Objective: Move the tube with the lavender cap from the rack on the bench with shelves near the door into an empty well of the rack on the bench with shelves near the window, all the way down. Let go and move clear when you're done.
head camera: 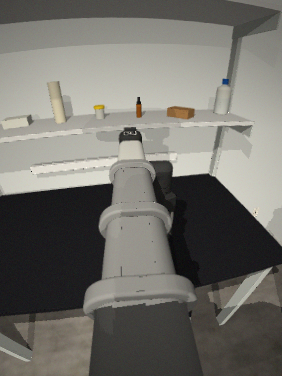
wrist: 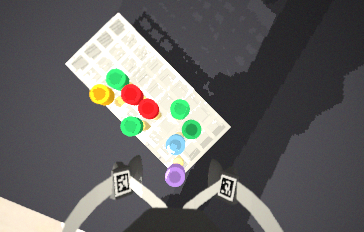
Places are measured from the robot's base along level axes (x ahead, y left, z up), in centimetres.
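Where they show: hand, its tool point: [wrist: 175, 175].
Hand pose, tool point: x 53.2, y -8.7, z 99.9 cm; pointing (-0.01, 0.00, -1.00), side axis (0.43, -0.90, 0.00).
Observation:
After its pixels a point has its place.
The tube with the lavender cap [wrist: 175, 176] @[z 100.6, x 53.3, y -8.7 cm] stands in the rack's end nearest the gripper in the wrist view, its cap overlapping the corner. The white rack [wrist: 118, 17] @[z 94.3, x 65.8, y 6.1 cm] lies diagonally on the dark bench top [head camera: 50, 235] @[z 88.7, x 67.3, y 41.0 cm] [wrist: 40, 135] @[z 88.7, x 46.5, y 10.3 cm]. My gripper [wrist: 175, 171] @[z 99.9, x 53.2, y -8.7 cm] is open. Its two fingertips stand apart to the left and right of the lavender cap in the image, with a visible gap on each side; their height relative to the cap is unclear. In the head view the arm hides the rack, tubes and fingers.
A light blue cap [wrist: 175, 144] @[z 100.6, x 56.0, y -7.2 cm] is close beside the lavender one. Green [wrist: 191, 129] @[z 100.6, x 58.0, y -7.9 cm], red [wrist: 148, 108] @[z 100.6, x 57.8, y -3.3 cm] and yellow [wrist: 101, 94] @[z 100.6, x 56.8, y 1.3 cm] caps stand further along. Behind the arm [head camera: 137, 240] @[z 139.7, x 20.4, y 0.0 cm], a shelf [head camera: 75, 131] @[z 133.6, x 80.4, y 21.8 cm] holds a brown box [head camera: 180, 112] @[z 137.1, x 93.7, y -23.8 cm] and a blue-capped bottle [head camera: 222, 99] @[z 142.2, x 103.5, y -48.6 cm].

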